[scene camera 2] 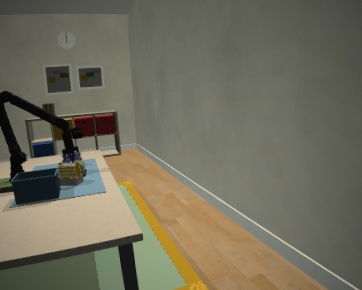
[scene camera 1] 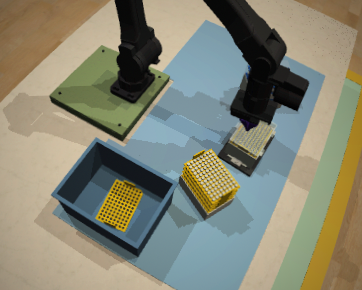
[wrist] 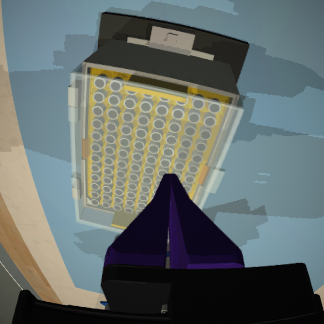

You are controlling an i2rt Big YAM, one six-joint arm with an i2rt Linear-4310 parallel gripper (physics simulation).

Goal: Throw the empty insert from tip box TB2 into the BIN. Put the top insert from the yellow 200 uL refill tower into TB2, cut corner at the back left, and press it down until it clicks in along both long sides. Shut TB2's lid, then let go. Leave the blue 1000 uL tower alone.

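Tip box TB2 [scene camera 1: 241,159] [wrist: 165,70] stands on the blue mat. A yellow insert [wrist: 132,131] with rows of tips sits inside it. Its clear lid [wrist: 74,142] lies over the top; whether it is fully shut I cannot tell. My gripper [scene camera 1: 248,127] [wrist: 168,180] is shut and empty, its dark purple fingertips at the back part of the lid; contact is not clear. The yellow refill tower [scene camera 1: 211,177] [scene camera 2: 69,171] stands beside TB2. The BIN [scene camera 1: 75,207] [scene camera 2: 36,187] holds an empty yellow insert [scene camera 1: 120,205]. The blue tower is mostly hidden behind the arm in scene camera 1.
The arm's base stands on a green plate [scene camera 1: 75,90] behind the BIN. The blue mat [scene camera 1: 165,265] lies under the BIN, the yellow tower and TB2. The table's front corner [scene camera 2: 137,236] shows in scene camera 2. A shelf unit [scene camera 2: 118,132] stands by the far wall.
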